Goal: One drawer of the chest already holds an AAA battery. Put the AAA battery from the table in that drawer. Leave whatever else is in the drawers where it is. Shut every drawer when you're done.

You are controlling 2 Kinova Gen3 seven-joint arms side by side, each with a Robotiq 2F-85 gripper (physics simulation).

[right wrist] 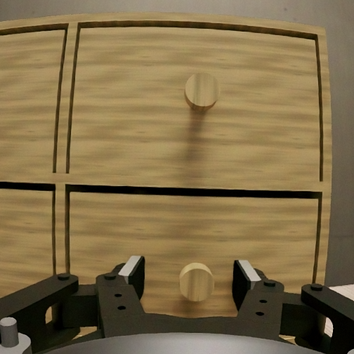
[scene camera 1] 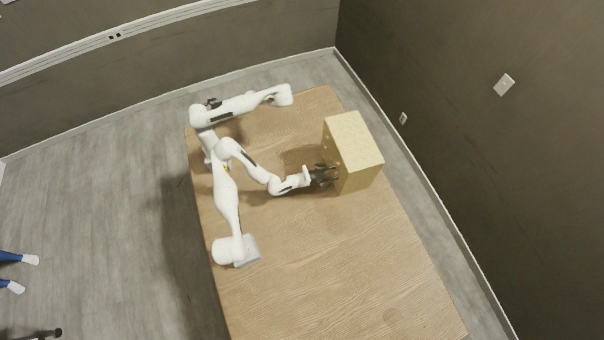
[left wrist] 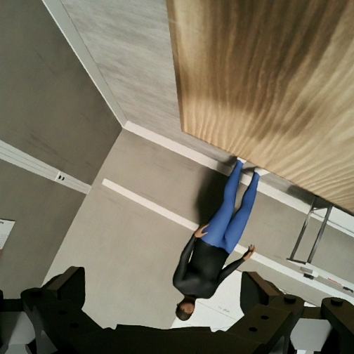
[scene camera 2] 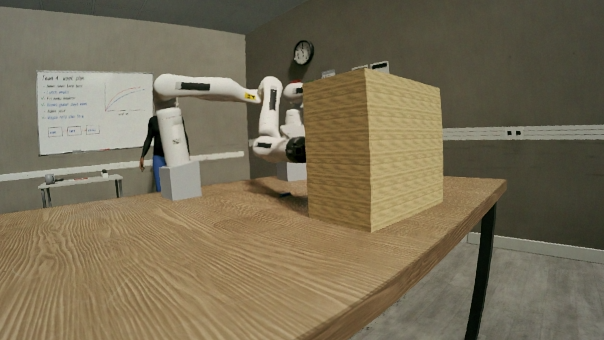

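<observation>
The wooden chest (scene camera 1: pixel 354 142) (scene camera 2: pixel 340 150) (right wrist: pixel 61 179) stands on the table. In the right wrist view, the upper drawer (right wrist: pixel 125 100) and the lower drawer (right wrist: pixel 125 225) look shut; their contents are hidden. My right gripper (scene camera 1: pixel 337 172) (right wrist: pixel 188 274) is partly open at the lower drawer's round knob (right wrist: pixel 197 282), with a finger on each side and gaps between. In scene camera 2 its fingertips are hidden behind the chest. A small dark thing, apparently the AAA battery (scene camera 2: pixel 285 194), lies on the table by the chest. My left gripper (scene camera 1: pixel 214 103) (left wrist: pixel 162 287) is open and empty, away from the chest.
The upper drawer's knob (right wrist: pixel 202 91) sticks out above the right gripper. The wooden table (scene camera 1: pixel 320 280) (scene camera 2: pixel 175 270) (left wrist: pixel 260 75) carries both arm bases. The left forearm (scene camera 1: pixel 240 106) reaches over the table's far end. A person (left wrist: pixel 207 260) stands beyond the table.
</observation>
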